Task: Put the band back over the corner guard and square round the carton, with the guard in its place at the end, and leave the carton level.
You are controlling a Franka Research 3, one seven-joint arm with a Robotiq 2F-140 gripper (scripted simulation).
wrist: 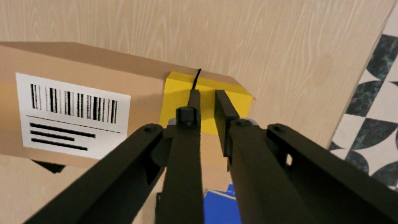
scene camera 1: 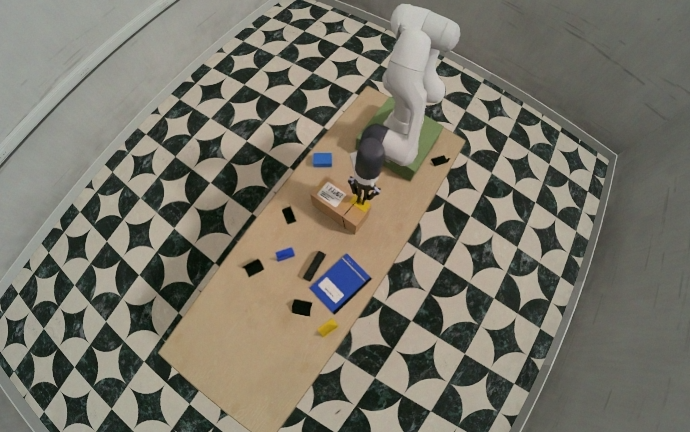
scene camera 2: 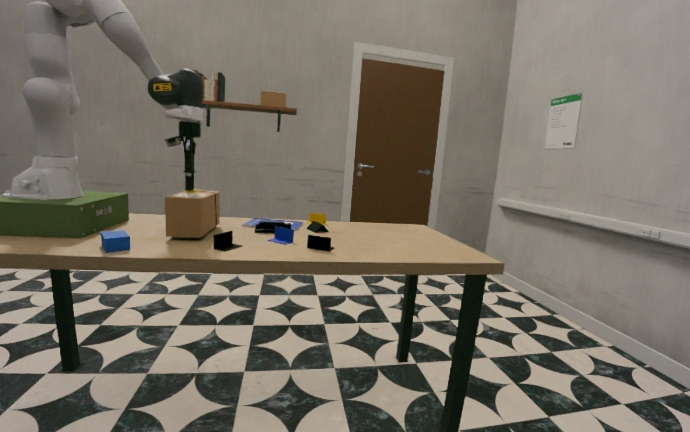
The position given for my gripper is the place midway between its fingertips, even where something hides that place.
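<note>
My gripper [scene camera 2: 189,189] is there for me to see, and the wrist view shows it as well [wrist: 206,103]. I also see a yellow corner guard [wrist: 241,99].
</note>
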